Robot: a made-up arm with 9 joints. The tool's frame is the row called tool. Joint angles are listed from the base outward.
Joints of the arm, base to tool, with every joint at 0 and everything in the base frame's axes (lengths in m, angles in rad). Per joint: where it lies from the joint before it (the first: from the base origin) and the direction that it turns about. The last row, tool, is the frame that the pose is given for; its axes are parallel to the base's.
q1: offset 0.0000 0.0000 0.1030 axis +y
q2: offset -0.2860 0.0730 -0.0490 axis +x
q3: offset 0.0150 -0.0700 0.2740 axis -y
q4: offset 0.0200 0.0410 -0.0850 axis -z
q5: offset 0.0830 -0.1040 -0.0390 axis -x
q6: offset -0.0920 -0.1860 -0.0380 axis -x
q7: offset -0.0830 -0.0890 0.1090 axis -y
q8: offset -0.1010 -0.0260 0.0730 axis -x
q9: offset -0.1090 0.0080 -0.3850 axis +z
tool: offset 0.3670 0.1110 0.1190
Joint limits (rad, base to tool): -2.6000..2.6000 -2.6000..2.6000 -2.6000..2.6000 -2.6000..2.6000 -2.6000..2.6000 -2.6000..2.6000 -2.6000..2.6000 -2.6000..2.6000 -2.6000..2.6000
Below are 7 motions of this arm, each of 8 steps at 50 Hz.
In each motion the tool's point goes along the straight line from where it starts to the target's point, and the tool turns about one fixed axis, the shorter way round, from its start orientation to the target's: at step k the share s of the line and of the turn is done. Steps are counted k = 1, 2, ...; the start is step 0. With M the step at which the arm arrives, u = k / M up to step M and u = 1 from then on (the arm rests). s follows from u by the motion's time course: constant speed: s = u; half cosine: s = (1 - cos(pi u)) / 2; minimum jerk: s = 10 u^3 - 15 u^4 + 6 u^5.
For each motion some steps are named. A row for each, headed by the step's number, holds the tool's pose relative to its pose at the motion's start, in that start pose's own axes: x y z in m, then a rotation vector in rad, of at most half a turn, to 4 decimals.
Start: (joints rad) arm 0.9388 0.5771 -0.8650 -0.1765 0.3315 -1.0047 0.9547 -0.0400 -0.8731
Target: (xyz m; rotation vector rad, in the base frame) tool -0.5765 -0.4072 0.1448 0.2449 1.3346 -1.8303
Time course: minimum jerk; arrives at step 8
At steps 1, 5, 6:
1: 0.0000 -0.0016 0.0006 -0.0002 -0.0014 -0.0030
5: 0.0005 -0.0716 0.0253 -0.0097 -0.0628 -0.1354
6: 0.0006 -0.0886 0.0313 -0.0120 -0.0776 -0.1675

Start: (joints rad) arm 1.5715 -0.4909 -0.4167 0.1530 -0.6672 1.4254 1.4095 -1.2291 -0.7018
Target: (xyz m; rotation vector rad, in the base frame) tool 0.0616 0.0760 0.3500 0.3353 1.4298 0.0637
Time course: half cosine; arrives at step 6
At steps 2, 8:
2: 0.0013 0.0022 0.0032 0.0119 -0.0014 -0.0106
8: 0.0054 0.0089 0.0127 0.0477 -0.0057 -0.0422

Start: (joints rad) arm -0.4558 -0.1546 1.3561 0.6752 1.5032 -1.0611 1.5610 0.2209 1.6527
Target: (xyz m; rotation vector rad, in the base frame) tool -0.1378 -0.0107 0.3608 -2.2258 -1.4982 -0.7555
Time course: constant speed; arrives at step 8
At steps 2, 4, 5, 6, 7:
2: 0.0119 -0.0068 0.0127 0.0003 -0.0376 -0.0249
4: 0.0238 -0.0136 0.0255 0.0006 -0.0753 -0.0498
5: 0.0297 -0.0170 0.0318 0.0008 -0.0941 -0.0623
6: 0.0357 -0.0204 0.0382 0.0009 -0.1129 -0.0748
7: 0.0416 -0.0238 0.0445 0.0011 -0.1317 -0.0872

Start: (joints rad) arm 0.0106 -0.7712 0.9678 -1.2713 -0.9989 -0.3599 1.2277 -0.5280 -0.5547
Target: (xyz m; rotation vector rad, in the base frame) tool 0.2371 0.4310 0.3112 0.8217 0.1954 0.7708
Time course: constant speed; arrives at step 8
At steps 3, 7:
3: 0.0074 -0.0113 -0.0221 -0.0667 0.0474 -0.0064
7: 0.0174 -0.0264 -0.0515 -0.1557 0.1106 -0.0148

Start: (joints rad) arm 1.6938 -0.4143 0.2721 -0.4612 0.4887 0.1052 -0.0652 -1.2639 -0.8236
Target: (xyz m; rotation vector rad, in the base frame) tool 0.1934 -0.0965 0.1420 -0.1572 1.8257 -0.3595
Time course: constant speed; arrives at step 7
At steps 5, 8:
5: 0.0046 0.0115 0.0042 -0.0140 0.0350 0.0268
8: 0.0064 0.0161 0.0059 -0.0196 0.0490 0.0375

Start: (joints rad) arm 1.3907 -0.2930 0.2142 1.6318 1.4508 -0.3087 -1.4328 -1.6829 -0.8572
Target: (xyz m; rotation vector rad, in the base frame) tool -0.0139 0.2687 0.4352 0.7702 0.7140 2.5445
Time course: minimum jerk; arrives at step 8
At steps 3, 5, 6, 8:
3: 0.0043 -0.0014 0.0001 -0.0007 -0.0005 0.0091
5: 0.0114 -0.0036 0.0003 -0.0018 -0.0012 0.0241
6: 0.0140 -0.0045 0.0004 -0.0022 -0.0015 0.0298
8: 0.0157 -0.0050 0.0004 -0.0025 -0.0017 0.0332

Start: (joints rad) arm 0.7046 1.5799 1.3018 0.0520 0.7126 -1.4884 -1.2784 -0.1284 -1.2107
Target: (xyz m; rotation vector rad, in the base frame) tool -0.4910 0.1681 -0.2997 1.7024 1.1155 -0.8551
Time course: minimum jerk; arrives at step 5
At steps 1, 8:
1: -0.0013 -0.0012 0.0006 -0.0028 0.0011 -0.0035
8: -0.0226 -0.0208 0.0112 -0.0480 0.0182 -0.0605

